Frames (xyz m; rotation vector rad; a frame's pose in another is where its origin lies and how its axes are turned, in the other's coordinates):
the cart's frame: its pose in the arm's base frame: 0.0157 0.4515 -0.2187 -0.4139 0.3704 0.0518
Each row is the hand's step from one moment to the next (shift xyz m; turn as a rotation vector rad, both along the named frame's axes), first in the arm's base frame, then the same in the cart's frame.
Working: the arm's base frame: its pose in the cart's frame: -0.0823 -0.4951 -0.0011 0.4139 -0.3704 -0.0518

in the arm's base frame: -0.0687 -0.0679 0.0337 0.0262 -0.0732 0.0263
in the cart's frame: -0.0745 -0.0666 -0.0221 0.0168 -0.0803 0.0018
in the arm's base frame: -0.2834 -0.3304 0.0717 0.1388 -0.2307 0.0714
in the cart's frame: -0.2816 -0.2948 -0.1686 0.1094 -0.2557 0.0152
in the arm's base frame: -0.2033 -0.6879 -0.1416 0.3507 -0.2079 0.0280
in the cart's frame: -0.1206 -0.5501 -0.4663 0.3220 -0.2444 0.0598
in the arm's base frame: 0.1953 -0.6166 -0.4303 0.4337 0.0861 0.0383
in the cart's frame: 0.3535 -0.4235 -0.5470 0.3881 0.0104 0.2151
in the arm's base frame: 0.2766 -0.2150 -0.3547 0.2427 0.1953 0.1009
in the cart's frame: 0.3916 -0.0950 -0.2935 0.1847 0.1100 0.2470
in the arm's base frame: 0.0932 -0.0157 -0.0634 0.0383 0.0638 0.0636
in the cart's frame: 0.1102 -0.0016 -0.0284 0.0110 0.0293 0.0928
